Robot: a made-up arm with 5 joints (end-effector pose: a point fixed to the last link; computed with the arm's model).
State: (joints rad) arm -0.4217 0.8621 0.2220 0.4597 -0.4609
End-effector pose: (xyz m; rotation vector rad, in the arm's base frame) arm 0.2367 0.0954 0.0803 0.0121 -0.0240 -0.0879
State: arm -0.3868 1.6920 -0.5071 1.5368 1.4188
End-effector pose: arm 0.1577 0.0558 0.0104 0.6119 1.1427 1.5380
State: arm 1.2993 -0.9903 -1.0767 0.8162 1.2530
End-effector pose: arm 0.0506 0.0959 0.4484 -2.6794 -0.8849 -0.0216
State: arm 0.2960 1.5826 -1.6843 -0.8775 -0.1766
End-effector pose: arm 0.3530 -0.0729 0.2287 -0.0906 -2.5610 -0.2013
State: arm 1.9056 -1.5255 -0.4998 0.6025 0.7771
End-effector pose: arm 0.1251 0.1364 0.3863 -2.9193 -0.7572 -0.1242
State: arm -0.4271 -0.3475 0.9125 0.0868 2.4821
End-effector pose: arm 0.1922 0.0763 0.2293 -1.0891 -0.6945 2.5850
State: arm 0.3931 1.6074 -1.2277 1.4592 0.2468
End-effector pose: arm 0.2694 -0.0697 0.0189 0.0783 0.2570 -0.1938
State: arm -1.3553 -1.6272 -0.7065 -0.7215 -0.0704
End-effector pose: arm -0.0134 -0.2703 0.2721 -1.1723 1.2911 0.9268
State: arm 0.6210 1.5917 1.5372 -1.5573 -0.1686
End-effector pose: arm 0.1369 -0.0352 0.0415 0.0002 0.0009 -0.8383
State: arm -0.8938 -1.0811 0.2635 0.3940 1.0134
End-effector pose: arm 0.0795 0.0469 0.3799 -0.0781 -2.2011 1.1401
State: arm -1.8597 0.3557 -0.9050 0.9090 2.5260
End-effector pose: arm -0.0278 0.2463 0.3158 0.4253 1.3331 -1.6710
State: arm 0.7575 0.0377 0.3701 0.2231 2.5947
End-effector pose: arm 0.2280 -0.1365 0.2375 -1.0646 0.0864 1.6399
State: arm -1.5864 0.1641 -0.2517 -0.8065 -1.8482
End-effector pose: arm 0.0427 0.2206 0.3990 2.4337 0.4199 -0.1344
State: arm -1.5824 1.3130 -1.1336 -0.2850 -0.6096
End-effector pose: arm 0.0421 0.3454 0.1782 1.5523 -0.7507 0.6916
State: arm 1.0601 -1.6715 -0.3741 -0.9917 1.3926
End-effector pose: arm -0.0533 0.2361 0.2819 1.5667 0.6055 0.2140
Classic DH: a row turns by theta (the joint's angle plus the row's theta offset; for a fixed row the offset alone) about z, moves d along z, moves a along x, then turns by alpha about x. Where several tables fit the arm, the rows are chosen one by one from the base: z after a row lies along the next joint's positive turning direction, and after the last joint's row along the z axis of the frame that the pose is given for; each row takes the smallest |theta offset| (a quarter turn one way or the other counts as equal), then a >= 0, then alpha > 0; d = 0 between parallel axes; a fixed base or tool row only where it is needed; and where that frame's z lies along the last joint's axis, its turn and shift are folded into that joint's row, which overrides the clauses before.
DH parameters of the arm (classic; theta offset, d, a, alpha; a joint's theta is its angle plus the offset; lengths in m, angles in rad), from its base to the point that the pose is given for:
base (fixed): 0 0 0.0614 3.1416
joint 1: 0 -0.178 0.0202 1.5708
joint 2: -1.3271 0 0.1504 0
joint 3: 1.2888 0 0.0835 0
joint 4: -1.5324 0.0153 0 1.5708
joint 5: -0.0487 -0.0929 0 0

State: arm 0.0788 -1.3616 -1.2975 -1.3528 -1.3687
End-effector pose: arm -0.1869 0.0350 0.2087 -0.4764 0.6022 -1.4297
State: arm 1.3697 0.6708 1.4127 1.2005 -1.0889
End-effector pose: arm 0.0782 -0.0060 0.2087 0.2440 2.0933 -1.7356
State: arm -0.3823 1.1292 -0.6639 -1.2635 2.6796
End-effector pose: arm 0.3419 0.1293 0.2395 -2.5851 -1.2376 1.1635
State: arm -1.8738 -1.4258 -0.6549 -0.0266 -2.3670
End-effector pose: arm 0.1095 -0.2050 0.3861 -2.1986 -1.4215 -0.1926
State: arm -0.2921 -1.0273 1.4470 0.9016 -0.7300
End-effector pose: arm 0.0709 0.0188 0.1634 0.1285 -0.2166 -0.4841
